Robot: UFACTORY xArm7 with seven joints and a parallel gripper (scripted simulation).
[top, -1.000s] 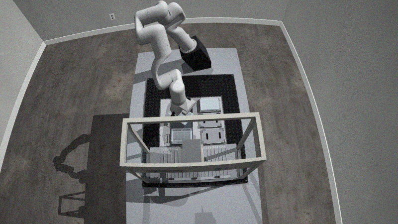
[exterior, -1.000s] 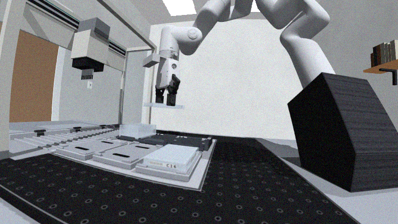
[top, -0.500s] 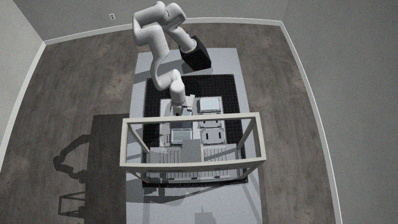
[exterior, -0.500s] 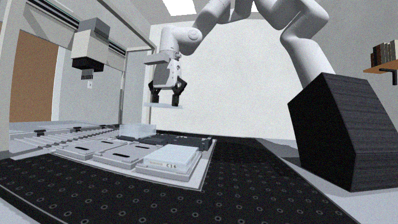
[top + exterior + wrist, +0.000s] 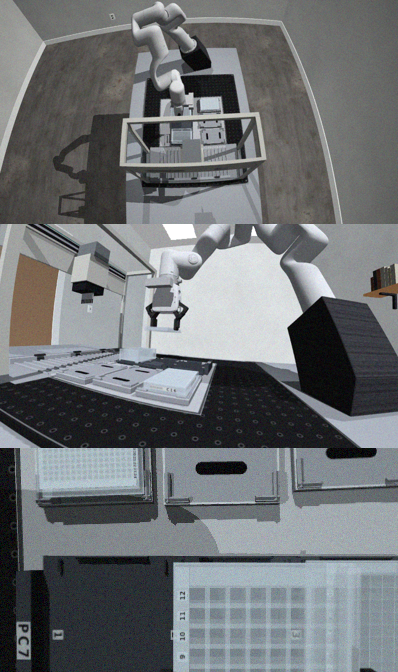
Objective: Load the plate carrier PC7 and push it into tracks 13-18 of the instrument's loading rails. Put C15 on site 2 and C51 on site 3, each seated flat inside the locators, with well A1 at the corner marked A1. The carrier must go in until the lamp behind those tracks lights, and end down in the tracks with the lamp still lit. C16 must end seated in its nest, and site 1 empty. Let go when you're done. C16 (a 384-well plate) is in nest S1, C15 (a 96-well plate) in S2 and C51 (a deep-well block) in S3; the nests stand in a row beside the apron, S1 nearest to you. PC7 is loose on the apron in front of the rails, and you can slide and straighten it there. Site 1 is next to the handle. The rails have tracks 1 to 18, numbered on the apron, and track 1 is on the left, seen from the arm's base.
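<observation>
Right now my hand is 1 cm past the dark carrier PC7 and 12 cm above it. Also, from my hand: nest S2: 18 cm to the left, 13 cm below; deep-well block C51: 10 cm ahead, 1 cm to the right, 11 cm below; nest S3: 11 cm ahead, 19 cm to the left, 13 cm below.
</observation>
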